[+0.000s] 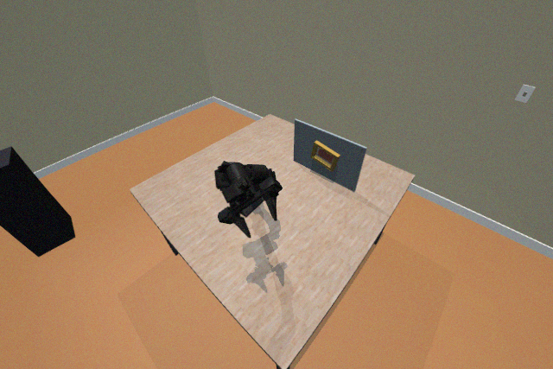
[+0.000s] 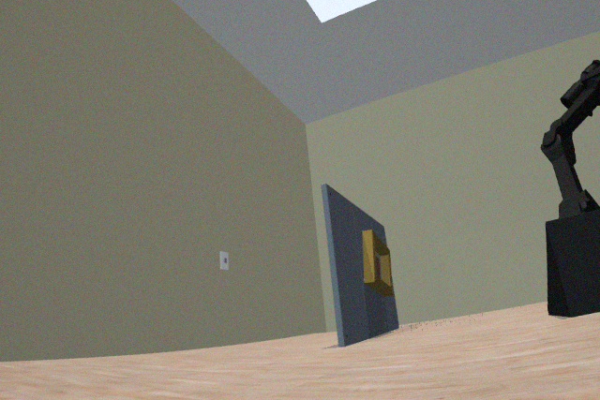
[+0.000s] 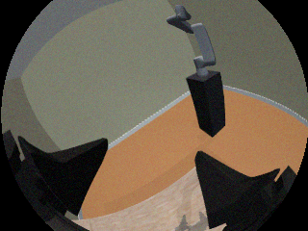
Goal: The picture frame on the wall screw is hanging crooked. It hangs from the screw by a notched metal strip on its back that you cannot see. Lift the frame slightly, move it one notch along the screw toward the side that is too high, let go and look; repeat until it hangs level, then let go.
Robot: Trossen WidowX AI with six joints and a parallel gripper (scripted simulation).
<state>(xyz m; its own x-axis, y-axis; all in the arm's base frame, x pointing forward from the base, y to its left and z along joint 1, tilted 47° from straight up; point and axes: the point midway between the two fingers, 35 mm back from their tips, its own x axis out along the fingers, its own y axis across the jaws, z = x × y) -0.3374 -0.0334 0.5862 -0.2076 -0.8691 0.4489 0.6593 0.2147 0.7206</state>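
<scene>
Now: the gold picture frame 73 cm ahead of my gripper tip, 32 cm to the left of it and 33 cm below it. Round my gripper tip: wall panel 74 cm ahead, 34 cm to the left, 34 cm below.
</scene>
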